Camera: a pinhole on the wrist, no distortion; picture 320 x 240 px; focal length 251.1 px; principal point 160.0 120.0 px. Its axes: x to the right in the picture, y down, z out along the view. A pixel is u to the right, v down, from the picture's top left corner.
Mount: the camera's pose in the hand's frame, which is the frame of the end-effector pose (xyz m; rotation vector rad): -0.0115 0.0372 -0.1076 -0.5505 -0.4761 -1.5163
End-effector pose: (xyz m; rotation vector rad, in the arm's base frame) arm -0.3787 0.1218 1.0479 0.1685 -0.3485 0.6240
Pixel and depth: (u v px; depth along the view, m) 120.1 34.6 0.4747
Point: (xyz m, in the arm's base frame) -0.7872 0.2926 1.2243
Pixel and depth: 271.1 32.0 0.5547
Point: -0.7544 0.0471 1.4459
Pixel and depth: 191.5 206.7 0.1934
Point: -0.4256 0.2493 1.1317
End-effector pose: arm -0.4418 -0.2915 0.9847 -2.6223 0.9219 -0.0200
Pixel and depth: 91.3 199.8 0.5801
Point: -0.5622 -0.7006 0.5592
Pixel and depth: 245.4 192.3 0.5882
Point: -0.3736 -0.4174 0.4440
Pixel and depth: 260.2 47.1 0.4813
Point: -0.5992 -0.2143 0.5660
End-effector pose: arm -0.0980 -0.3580 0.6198 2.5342 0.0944 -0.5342
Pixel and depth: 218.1 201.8 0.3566
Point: -0.0318 -0.6371 0.4942
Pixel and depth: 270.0 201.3 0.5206
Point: -0.0552 -0.7390 0.2945
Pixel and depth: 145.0 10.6 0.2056
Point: -0.1701 -0.5292 0.7024
